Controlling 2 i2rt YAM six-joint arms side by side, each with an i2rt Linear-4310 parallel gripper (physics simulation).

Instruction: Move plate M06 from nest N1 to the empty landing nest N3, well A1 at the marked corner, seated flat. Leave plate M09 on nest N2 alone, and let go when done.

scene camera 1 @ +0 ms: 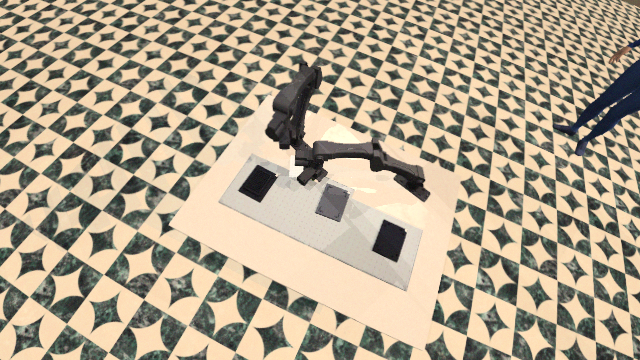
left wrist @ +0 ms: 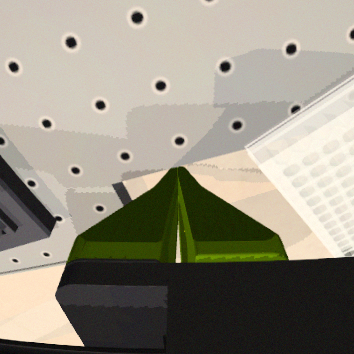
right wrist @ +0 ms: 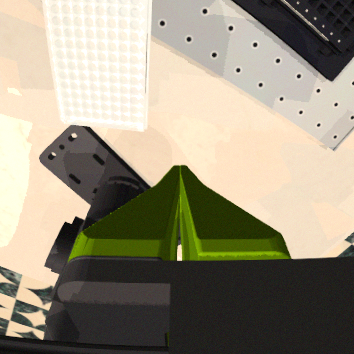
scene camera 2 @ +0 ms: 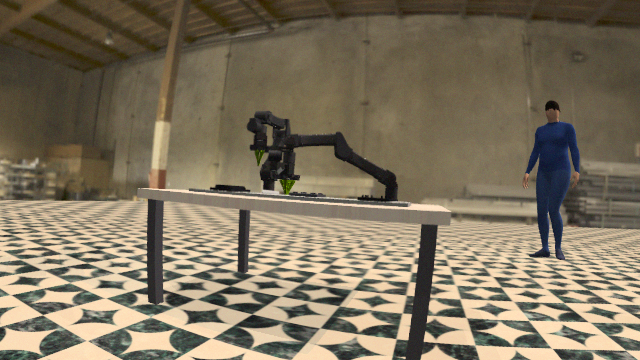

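Observation:
A white well plate (scene camera 1: 294, 170) (scene camera 2: 270, 192) (left wrist: 320, 170) (right wrist: 100, 65) lies level behind the perforated board, partly hidden by the left arm in scene camera 1. A black plate (scene camera 1: 258, 183) (scene camera 2: 230, 188) sits on the nest at the picture's left. The middle nest (scene camera 1: 333, 202) (scene camera 2: 307, 194) is grey and bare; the nest at the right (scene camera 1: 390, 240) (scene camera 2: 377, 198) looks black. Plate and nest labels are unreadable. My left gripper (scene camera 2: 287, 193) (left wrist: 177, 177) is shut and empty, low between the white plate and middle nest. My right gripper (scene camera 2: 259, 165) (right wrist: 179, 175) is shut and empty, higher above the table.
The light perforated board (scene camera 1: 300, 225) (left wrist: 100, 75) (right wrist: 250, 70) carries the nests on the table (scene camera 1: 220, 227) (scene camera 2: 300, 205). The two arms are close together behind the board. A person in blue (scene camera 1: 612, 95) (scene camera 2: 552, 150) stands away from the table at the picture's right.

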